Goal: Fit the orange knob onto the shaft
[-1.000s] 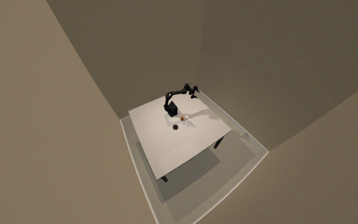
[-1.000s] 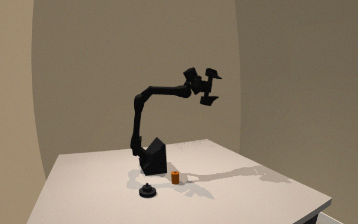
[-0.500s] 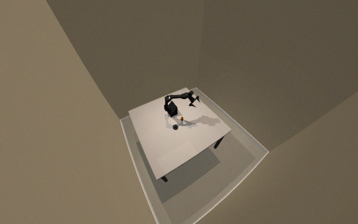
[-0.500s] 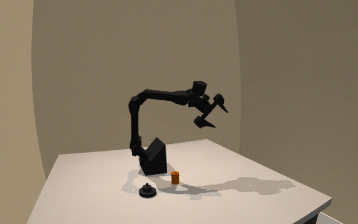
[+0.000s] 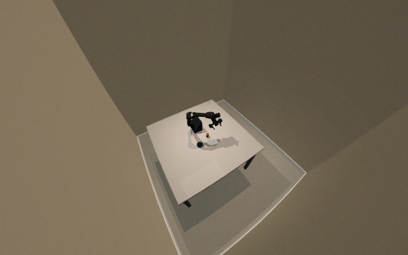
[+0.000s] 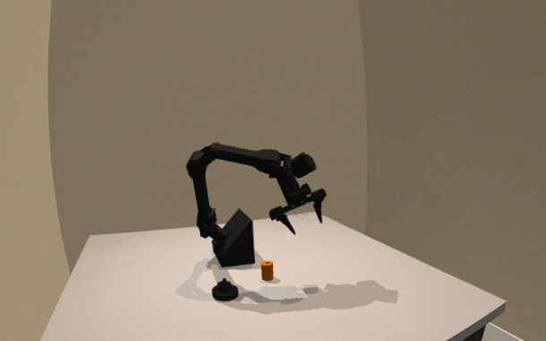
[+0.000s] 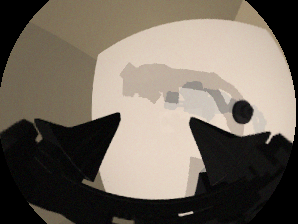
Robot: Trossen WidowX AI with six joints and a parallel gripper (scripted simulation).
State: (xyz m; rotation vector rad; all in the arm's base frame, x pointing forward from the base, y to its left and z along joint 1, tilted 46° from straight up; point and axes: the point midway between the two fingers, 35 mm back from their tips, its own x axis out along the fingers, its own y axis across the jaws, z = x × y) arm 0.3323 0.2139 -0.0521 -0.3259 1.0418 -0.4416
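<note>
Now: gripper tip 16 cm above the orange knob, 11 cm to the left of it and 8 cm past it. The rest, counted from my gripper tip: dark round pedestal (28 cm to the right, 16 cm below, 2 cm behind).
</note>
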